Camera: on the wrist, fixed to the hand. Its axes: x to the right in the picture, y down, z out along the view.
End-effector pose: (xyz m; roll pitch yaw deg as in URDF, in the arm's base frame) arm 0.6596 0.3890 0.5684 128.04 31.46 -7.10
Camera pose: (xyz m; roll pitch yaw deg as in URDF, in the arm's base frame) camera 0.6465 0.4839 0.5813 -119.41 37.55 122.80
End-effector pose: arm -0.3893 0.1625 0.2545 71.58 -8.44 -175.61
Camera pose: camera -0.3695 0.1143 0.1731 18.53 71.37 98.65
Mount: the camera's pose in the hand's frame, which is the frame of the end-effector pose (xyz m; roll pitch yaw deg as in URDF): -0.0278 -0.0585 -0.0717 11.83 -0.28 -96.64
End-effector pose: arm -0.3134 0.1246 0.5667 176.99 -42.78 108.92
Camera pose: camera -0.3505 0.0411 0.5981 149.37 6.92 -158.42
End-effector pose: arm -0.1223 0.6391 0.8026 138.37 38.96 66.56
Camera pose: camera -0.2110 0.6641 0.8315 -118.41 26.31 -168.99
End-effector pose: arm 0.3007 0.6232 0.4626 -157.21 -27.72 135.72
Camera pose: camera 0.3296 0.5585 0.5282 160.29 -16.43 -117.36
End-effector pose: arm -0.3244 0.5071 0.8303 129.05 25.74 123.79
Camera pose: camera -0.3873 0.4347 0.8421 -125.94 40.35 -110.90
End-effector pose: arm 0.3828 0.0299 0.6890 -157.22 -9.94 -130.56
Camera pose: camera 0.4305 0.0453 0.7716 178.50 -20.76 -29.49
